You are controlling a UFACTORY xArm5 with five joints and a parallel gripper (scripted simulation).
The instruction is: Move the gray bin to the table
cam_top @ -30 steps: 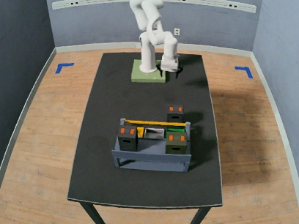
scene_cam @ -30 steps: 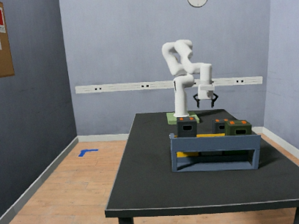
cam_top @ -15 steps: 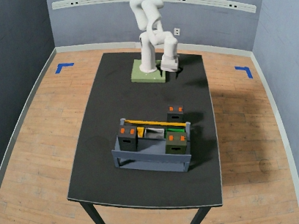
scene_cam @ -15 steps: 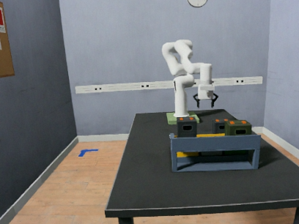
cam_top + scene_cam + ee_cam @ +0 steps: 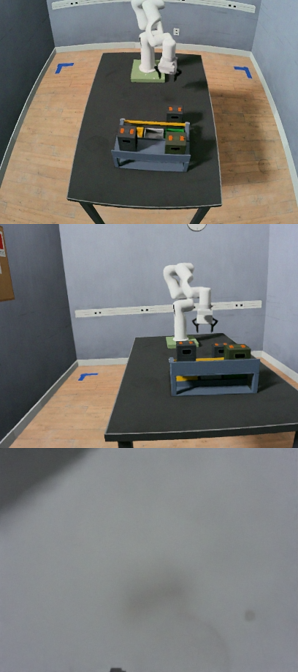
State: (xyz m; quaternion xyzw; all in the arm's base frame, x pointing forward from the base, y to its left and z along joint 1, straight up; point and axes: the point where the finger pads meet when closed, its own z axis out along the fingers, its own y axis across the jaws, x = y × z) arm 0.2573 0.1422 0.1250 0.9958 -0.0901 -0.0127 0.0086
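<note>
The yellow bar lies 28 cm ahead of my hand, 6 cm to the right of it and 10 cm below it. From my hand the other things lie so: blue-gray shelf: 41 cm ahead, 6 cm to the right, 9 cm below; green bin: 39 cm ahead, 5 cm to the left, 11 cm below; gray open bin: 39 cm ahead, 6 cm to the right, 11 cm below.
</note>
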